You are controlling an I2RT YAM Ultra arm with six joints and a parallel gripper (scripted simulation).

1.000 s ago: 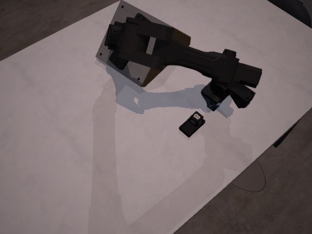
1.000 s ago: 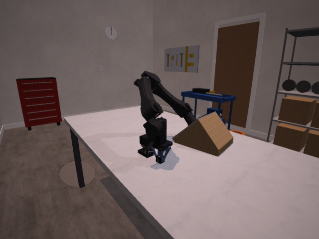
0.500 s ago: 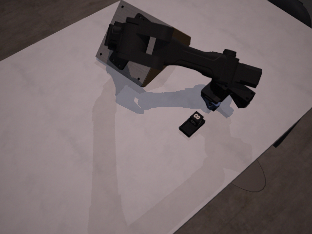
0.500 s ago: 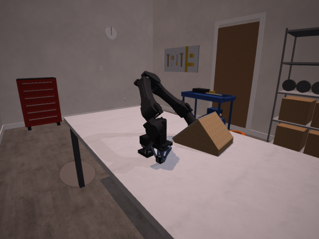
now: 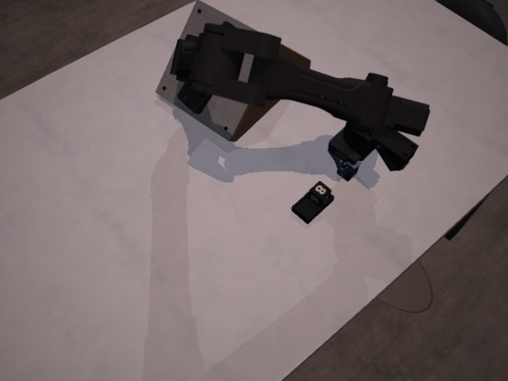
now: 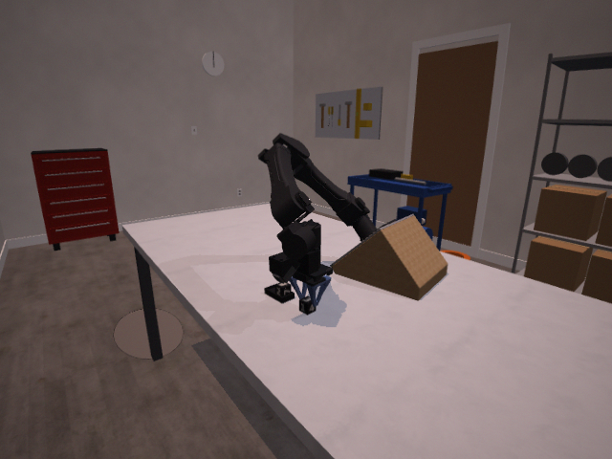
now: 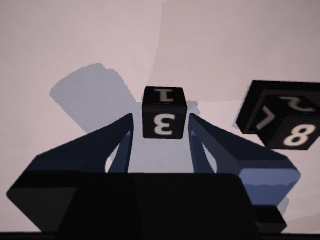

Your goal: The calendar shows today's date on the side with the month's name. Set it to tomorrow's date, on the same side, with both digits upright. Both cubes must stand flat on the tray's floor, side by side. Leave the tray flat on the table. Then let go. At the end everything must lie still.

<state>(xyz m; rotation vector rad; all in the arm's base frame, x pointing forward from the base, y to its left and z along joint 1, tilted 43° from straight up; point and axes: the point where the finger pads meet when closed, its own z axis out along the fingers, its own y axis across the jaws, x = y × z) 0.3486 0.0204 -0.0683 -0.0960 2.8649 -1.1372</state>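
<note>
My hand is 20 mm above the black cube. Also, from my hand: black tray (110 mm to the right, 20 mm below).
</note>
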